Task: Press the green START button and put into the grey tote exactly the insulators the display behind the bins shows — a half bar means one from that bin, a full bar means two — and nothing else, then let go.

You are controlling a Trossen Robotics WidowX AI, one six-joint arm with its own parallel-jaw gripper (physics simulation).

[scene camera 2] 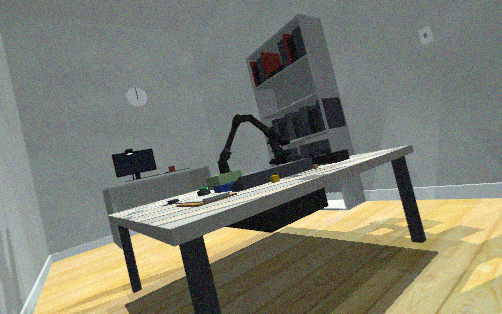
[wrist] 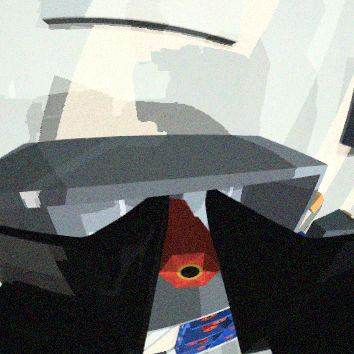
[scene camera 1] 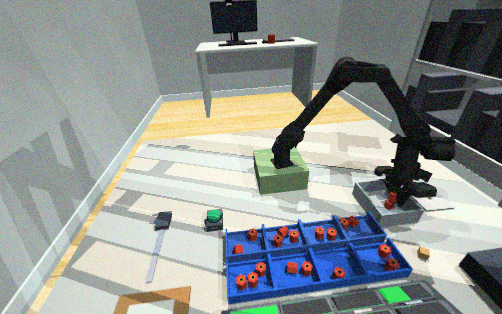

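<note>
My gripper points down into the grey tote, with its fingers shut on a red insulator. The insulator's round hole faces the wrist camera. In scene camera 1, red shows at the fingers inside the tote; whether it is one insulator or two is unclear. The blue bins hold more red insulators. The green START button stands left of the bins. The display shows a green bar at right and another at left; its lower part is cut off.
The arm stands on a green block behind the bins. A small tan cube lies right of the bins, near a black box. At left lie a caliper-like tool and an orange frame. A yellow cube sits near the table edge.
</note>
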